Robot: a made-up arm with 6 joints.
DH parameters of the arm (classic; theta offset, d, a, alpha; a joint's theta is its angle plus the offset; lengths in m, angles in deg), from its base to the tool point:
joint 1: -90 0.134 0.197 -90
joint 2: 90 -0.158 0.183 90
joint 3: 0 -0.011 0.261 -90
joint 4: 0 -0.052 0.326 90
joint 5: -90 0.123 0.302 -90
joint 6: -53.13 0 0.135 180
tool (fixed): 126.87 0.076 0 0
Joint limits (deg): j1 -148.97..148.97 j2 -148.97..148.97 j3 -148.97..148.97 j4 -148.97..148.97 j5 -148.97..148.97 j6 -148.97..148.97
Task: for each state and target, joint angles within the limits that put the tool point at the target. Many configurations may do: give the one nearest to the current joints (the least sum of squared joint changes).
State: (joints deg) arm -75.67 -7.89 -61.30 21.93 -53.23 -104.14
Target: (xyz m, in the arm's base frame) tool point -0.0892 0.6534 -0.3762
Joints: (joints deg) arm -106.17 -2.08 -33.15 34.16 -24.67 -93.57
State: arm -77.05 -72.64 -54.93 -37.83 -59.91 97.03
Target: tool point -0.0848 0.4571 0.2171
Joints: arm -92.16 -67.70 -81.28 -38.50 -35.92 86.02
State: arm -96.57 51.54 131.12 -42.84 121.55 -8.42
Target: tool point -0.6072 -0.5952 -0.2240
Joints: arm -78.20 46.45 118.77 -38.88 105.01 7.66
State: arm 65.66 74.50 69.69 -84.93 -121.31 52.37
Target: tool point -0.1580 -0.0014 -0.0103
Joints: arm 60.78 47.47 60.17 -87.18 -73.90 60.19
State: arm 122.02 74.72 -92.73 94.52 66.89 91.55
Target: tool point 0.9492 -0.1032 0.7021
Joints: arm 146.49 109.10 -93.34 60.40 82.43 69.48
